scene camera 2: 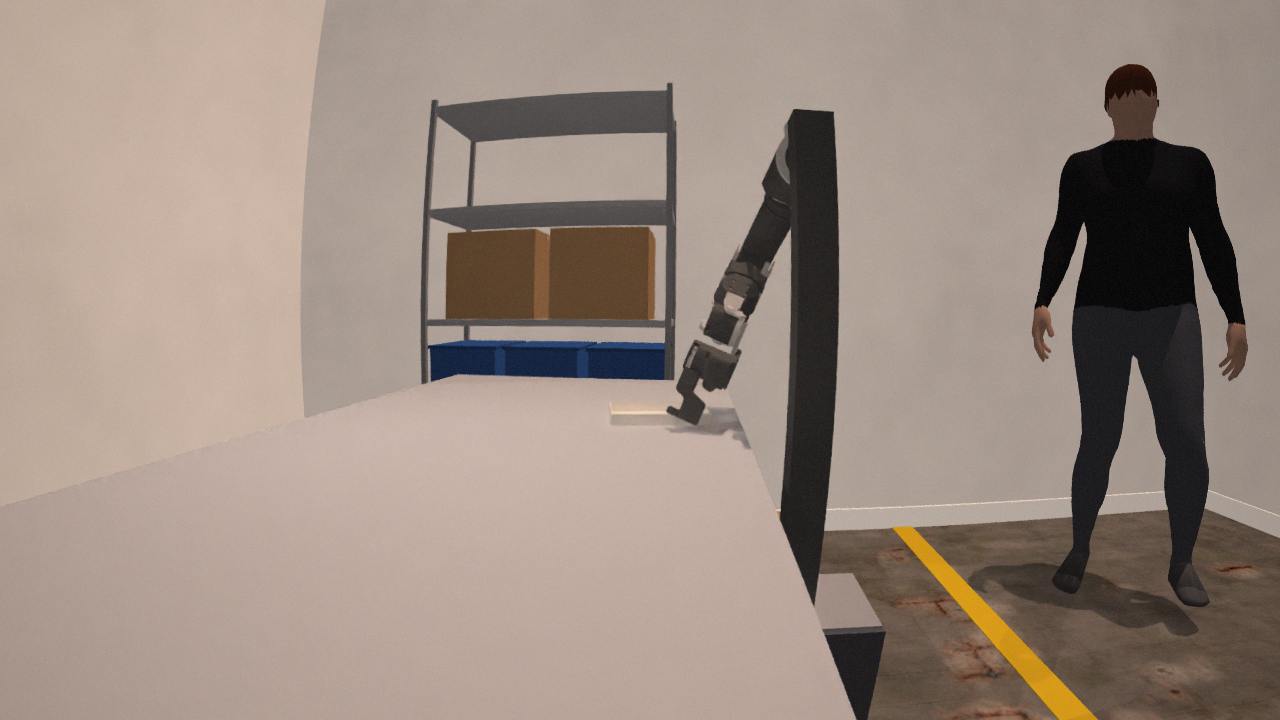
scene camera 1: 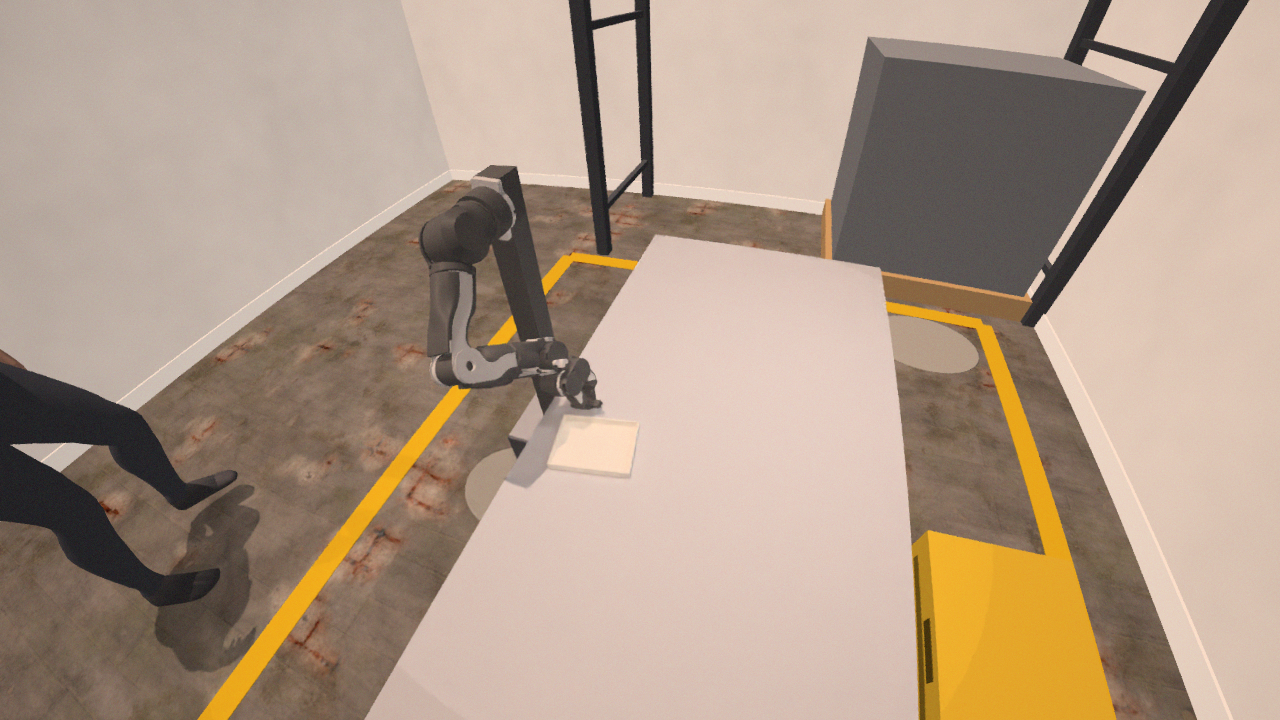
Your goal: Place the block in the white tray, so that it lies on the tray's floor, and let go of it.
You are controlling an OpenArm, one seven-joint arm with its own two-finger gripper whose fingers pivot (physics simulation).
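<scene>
The white tray (scene camera 1: 594, 446) (scene camera 2: 633, 414) lies flat on the table near the edge by the arm's post. Its inside shows no block in scene camera 1. My gripper (scene camera 1: 591, 404) (scene camera 2: 685, 414) is shut, with nothing seen between its fingers. It points down, low over the table, just beside the tray on the side toward scene camera 2, and covers part of the tray in that view. The block does not show in either view; it may be hidden behind the fingers, and I cannot tell exactly where it is.
The arm's black post (scene camera 1: 524, 277) (scene camera 2: 812, 313) stands at the edge of the table (scene camera 1: 760, 501) (scene camera 2: 447, 537). A person (scene camera 1: 67, 402) (scene camera 2: 1132, 232) stands on the floor beyond the arm's side. A yellow cabinet (scene camera 1: 1011, 626) stands at the table's opposite side.
</scene>
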